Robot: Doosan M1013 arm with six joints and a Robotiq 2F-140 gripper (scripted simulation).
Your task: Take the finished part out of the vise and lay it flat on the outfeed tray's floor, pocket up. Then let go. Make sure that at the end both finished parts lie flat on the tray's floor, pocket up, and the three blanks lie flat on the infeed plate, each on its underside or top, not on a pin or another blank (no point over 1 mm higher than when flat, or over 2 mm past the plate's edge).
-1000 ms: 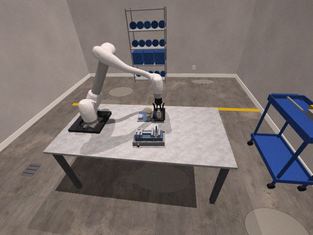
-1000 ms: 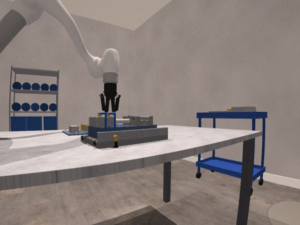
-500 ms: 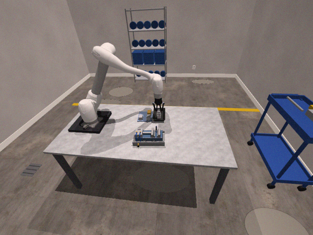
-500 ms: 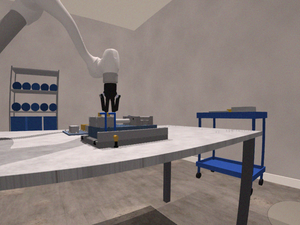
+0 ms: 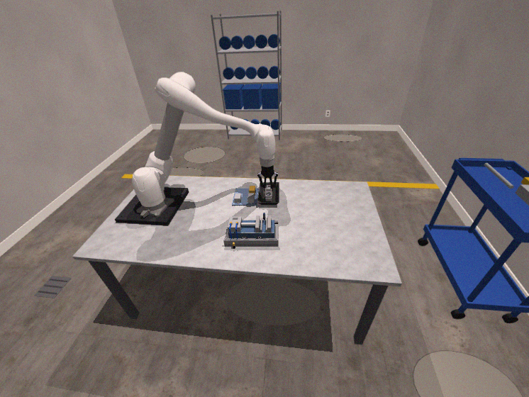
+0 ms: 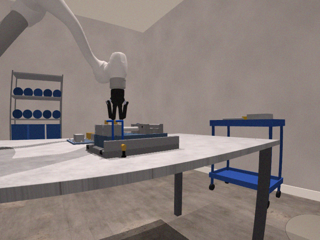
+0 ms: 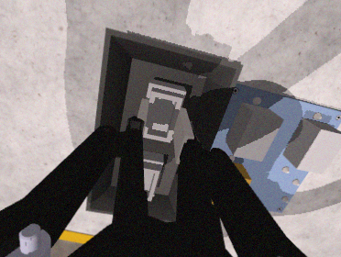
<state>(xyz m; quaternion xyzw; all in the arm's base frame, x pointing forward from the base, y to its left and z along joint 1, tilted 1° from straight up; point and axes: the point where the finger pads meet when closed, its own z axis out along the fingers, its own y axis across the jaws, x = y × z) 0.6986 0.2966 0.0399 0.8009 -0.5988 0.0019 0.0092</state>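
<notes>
The grey block lies 120 mm behind my hand, 30 mm to the right of it and 60 mm below it. Round my hand: blue fixture plate: 170 mm behind, 80 mm below; yellow block: 140 mm behind, 60 mm to the left, 60 mm below.
</notes>
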